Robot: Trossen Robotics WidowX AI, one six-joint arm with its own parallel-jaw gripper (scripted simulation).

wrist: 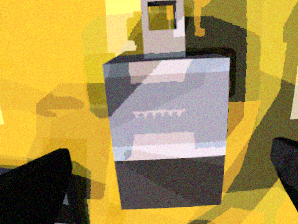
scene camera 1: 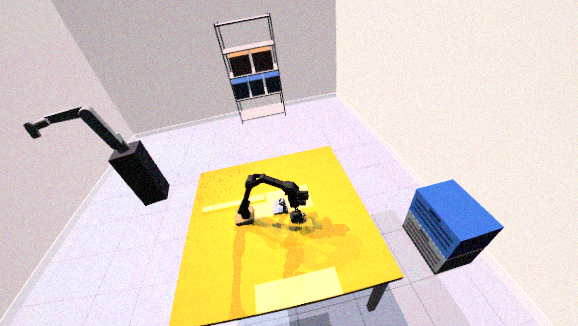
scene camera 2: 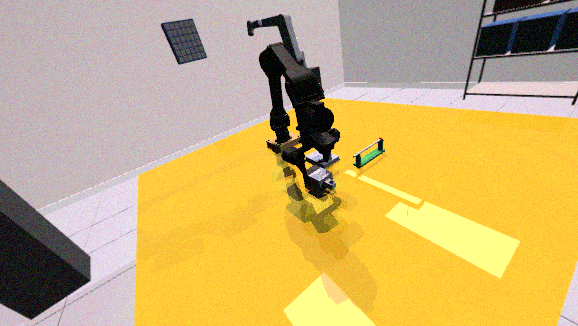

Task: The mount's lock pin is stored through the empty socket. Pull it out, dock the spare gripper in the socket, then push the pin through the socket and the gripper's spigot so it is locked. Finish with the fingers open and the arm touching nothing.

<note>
My gripper (scene camera 2: 316, 168) is open, with nothing in its grasp. Further things: a gripper (wrist: 167, 109).
</note>
